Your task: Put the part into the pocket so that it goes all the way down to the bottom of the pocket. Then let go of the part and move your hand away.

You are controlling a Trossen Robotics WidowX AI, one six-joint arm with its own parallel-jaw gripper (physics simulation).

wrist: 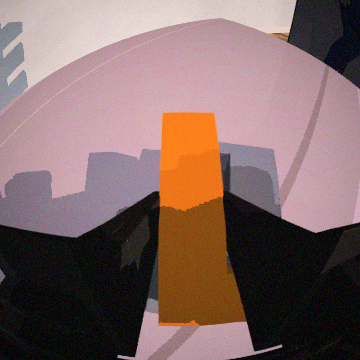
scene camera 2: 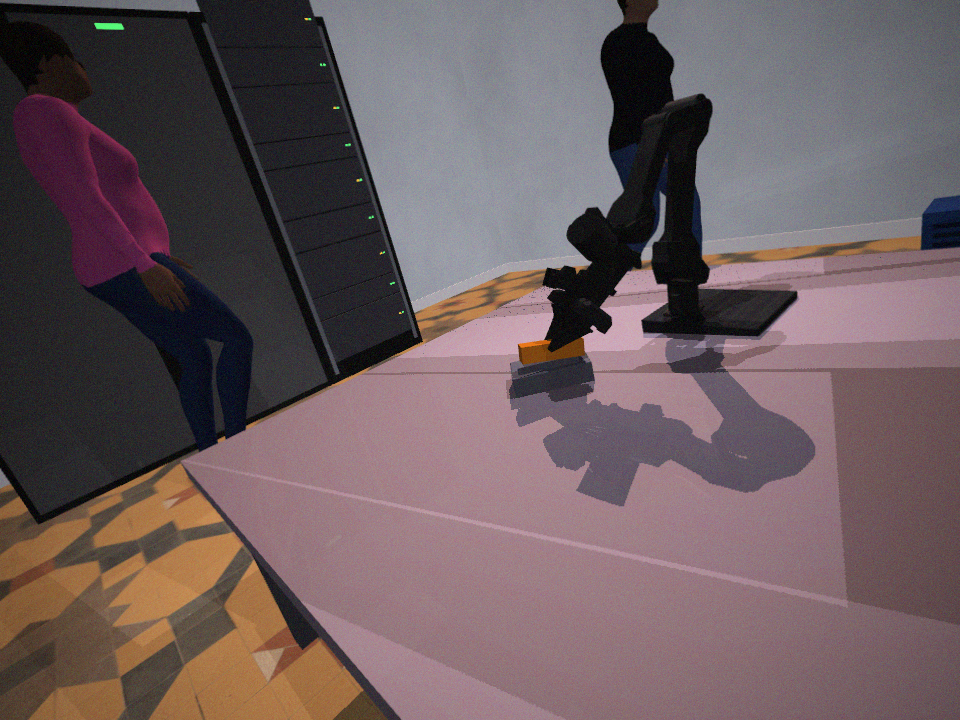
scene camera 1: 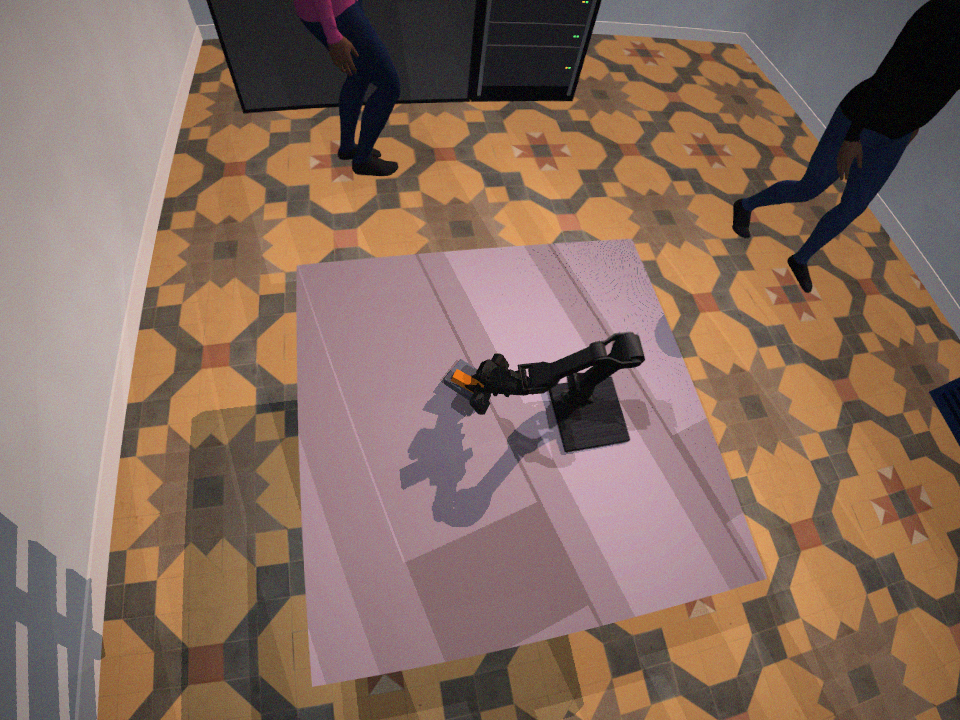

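Seen in the pictures: gripper, between the fingertips: (wrist: pixel 189 198) (scene camera 2: pixel 547 348) (scene camera 1: pixel 467 382); arm's base, origin of its link: (scene camera 2: pixel 683 310) (scene camera 1: pixel 574 398).
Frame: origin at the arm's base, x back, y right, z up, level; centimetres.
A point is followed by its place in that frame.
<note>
The orange part (scene camera 1: pixel 462 378) {x -32.6, y 15.3, z 6.2 cm} (scene camera 2: pixel 533 353) {x -34.1, y 15.3, z 5.0 cm} (wrist: pixel 190 160) {x -32.0, y 15.4, z 6.1 cm} is a long bar. My gripper (scene camera 1: pixel 475 385) {x -31.1, y 14.3, z 4.6 cm} (scene camera 2: pixel 555 344) {x -31.1, y 14.3, z 4.6 cm} (wrist: pixel 189 198) {x -31.1, y 14.3, z 4.6 cm} is shut on it, with a black finger on each long side. The part is over the grey block (scene camera 2: pixel 550 380) {x -33.2, y 13.7, z -0.5 cm} (wrist: pixel 251 156) {x -30.6, y 21.8, z 1.2 cm} that has the pocket, roughly in line with the block's length. In the scene camera 2 view the part stands out above the block's top. Whether its lower edge is inside the pocket cannot be told. The part and fingers hide most of the pocket; a dark edge of it shows right of the part in the wrist view.
The block rests on the pink table top (scene camera 1: pixel 364 465) {x -67.3, y 1.8, z -2.4 cm} (scene camera 2: pixel 465 620) {x -77.8, y -0.9, z -2.4 cm}. The arm's black base plate (scene camera 1: pixel 593 424) {x 2.2, y -9.8, z -0.6 cm} (scene camera 2: pixel 744 310) {x -0.1, y -11.0, z -0.7 cm} stands behind the gripper. Shadows of the arm fall across the table. Two people (scene camera 1: pixel 368 85) (scene camera 1: pixel 876 116) stand on the floor beyond the table, near dark cabinets (scene camera 1: pixel 348 50).
</note>
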